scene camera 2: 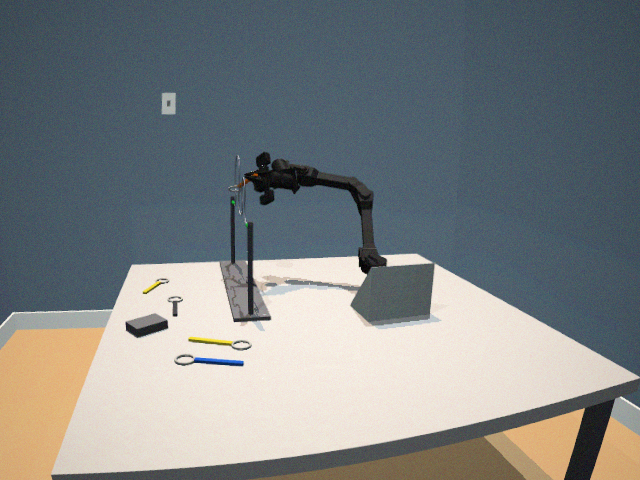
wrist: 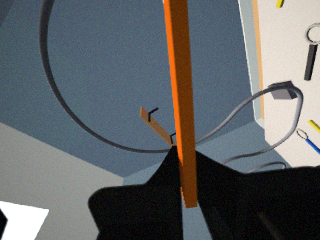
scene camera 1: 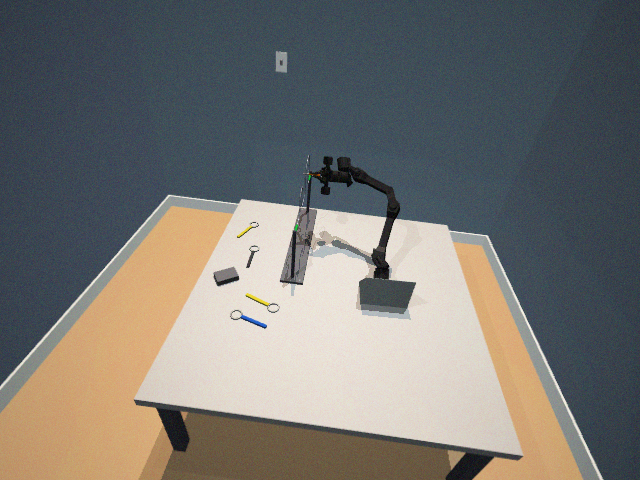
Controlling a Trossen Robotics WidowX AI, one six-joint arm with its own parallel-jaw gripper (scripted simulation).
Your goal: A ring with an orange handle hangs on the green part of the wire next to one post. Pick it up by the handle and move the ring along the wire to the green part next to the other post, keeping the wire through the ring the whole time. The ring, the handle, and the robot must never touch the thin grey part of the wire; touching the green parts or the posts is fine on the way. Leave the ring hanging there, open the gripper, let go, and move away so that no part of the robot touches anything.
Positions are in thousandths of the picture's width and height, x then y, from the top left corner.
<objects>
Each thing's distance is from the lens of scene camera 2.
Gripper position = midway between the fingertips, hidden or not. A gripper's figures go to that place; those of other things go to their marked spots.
my gripper (scene camera 2: 382,366): 1.65 m
wire stand (scene camera 2: 385,630): 1.49 m
</objects>
